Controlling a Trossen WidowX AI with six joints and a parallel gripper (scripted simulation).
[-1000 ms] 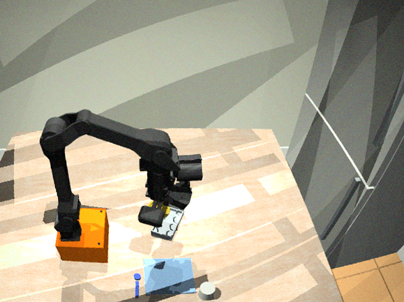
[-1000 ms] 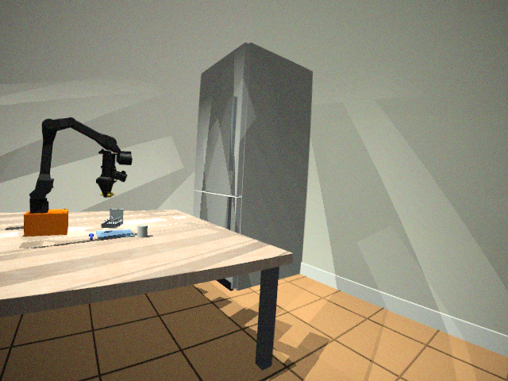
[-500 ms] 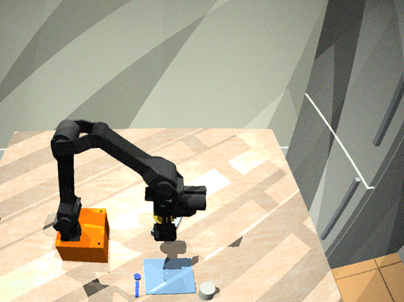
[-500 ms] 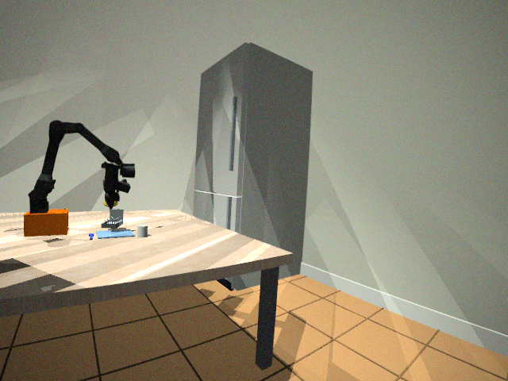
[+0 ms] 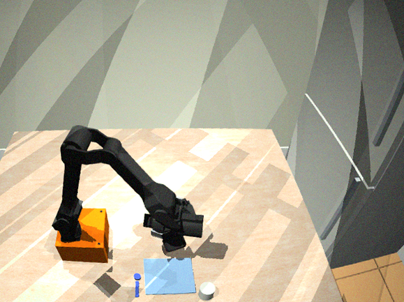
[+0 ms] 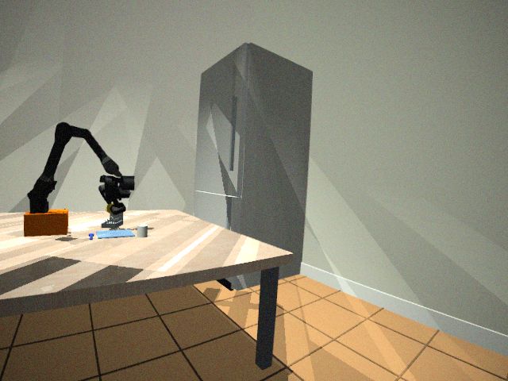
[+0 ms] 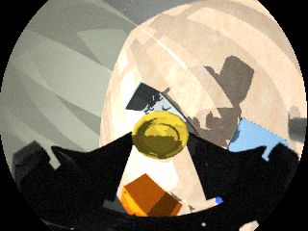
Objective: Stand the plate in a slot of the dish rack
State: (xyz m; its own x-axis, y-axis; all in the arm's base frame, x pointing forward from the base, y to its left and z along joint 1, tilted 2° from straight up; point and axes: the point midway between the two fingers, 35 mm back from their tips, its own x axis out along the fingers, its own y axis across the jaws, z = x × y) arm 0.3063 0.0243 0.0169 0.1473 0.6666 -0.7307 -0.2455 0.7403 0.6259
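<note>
Right now my gripper tip is 6 cm above the grey dish rack, 4 cm to the right of it and 1 cm short of it. The rest, counted from my gripper tip: blue spoon 19 cm to the right, 12 cm behind, 8 cm below; then blue mat 17 cm to the right, 8 cm below, 2 cm behind; then yellow plate 1 cm above.
</note>
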